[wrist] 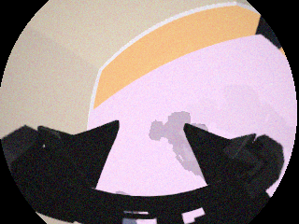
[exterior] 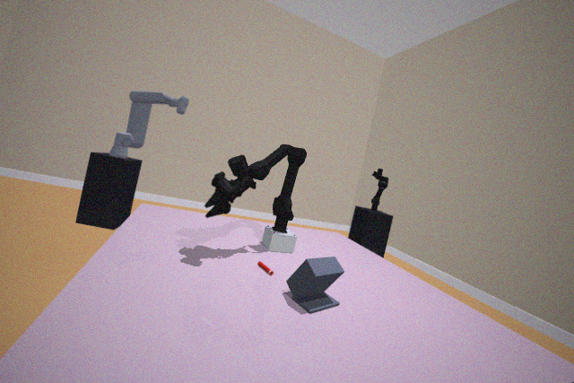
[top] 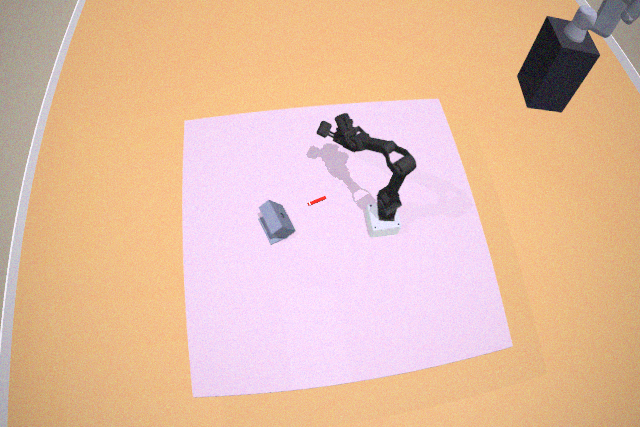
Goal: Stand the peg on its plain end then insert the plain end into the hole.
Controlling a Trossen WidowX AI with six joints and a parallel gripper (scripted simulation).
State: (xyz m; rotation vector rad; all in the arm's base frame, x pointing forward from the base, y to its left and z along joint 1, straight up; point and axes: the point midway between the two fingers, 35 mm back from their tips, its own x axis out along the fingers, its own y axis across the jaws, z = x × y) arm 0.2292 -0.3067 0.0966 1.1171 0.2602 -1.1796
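The red peg lies 250 mm to the left of my gripper tip, 150 mm below it and 50 mm ahead of it. From my gripper tip the other things lie so: sloped panel 370 mm to the left, 190 mm ahead, 90 mm below.
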